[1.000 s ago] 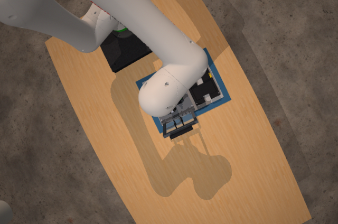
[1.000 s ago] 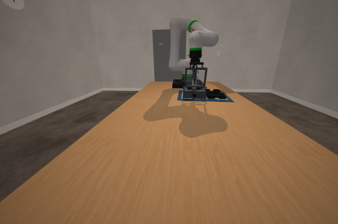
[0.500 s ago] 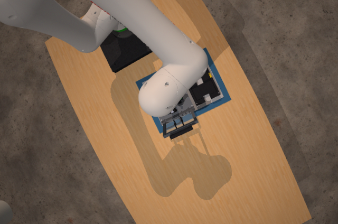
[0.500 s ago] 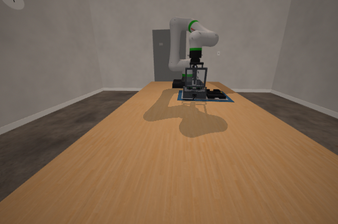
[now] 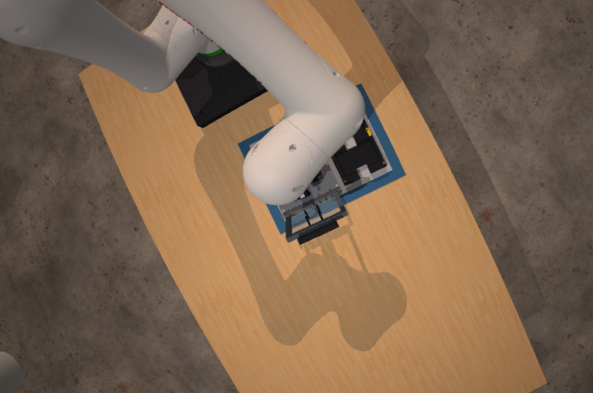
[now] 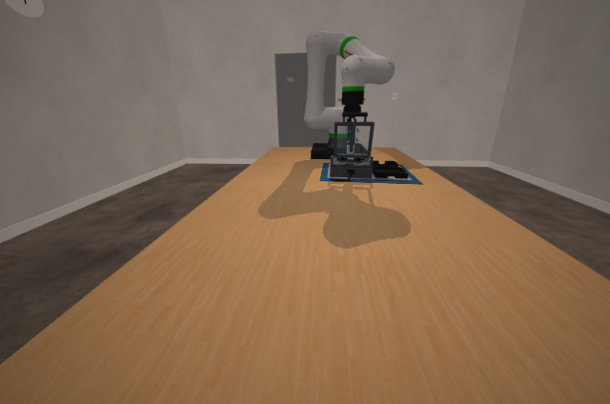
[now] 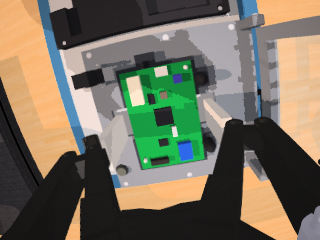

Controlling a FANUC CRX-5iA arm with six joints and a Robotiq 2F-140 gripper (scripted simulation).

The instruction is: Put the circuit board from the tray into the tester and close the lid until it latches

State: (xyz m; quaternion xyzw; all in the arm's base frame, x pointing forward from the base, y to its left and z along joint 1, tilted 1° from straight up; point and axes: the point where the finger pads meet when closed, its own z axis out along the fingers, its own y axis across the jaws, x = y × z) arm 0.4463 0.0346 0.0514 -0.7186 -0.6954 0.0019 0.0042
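The green circuit board is 2 cm below my hand. The rest, counted from my hand: clear lid 12 cm ahead, 9 cm above; then black latch hook 6 cm behind, 6 cm to the left, 1 cm below; then tester 3 cm ahead, 3 cm to the left, 2 cm above.
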